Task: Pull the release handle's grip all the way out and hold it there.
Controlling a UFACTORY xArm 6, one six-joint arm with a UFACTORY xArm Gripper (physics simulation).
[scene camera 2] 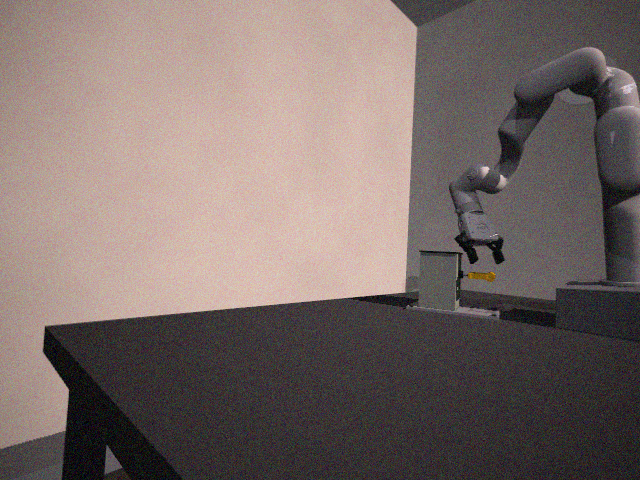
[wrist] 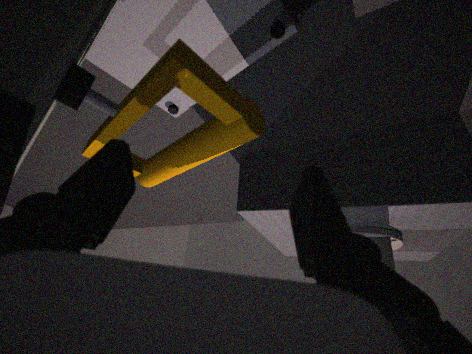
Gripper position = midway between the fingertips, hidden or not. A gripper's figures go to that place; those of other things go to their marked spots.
Scene:
My gripper (wrist: 215, 177): 12 cm from the lens. A light base plate (wrist: 128, 46) is 25 cm from the lens.

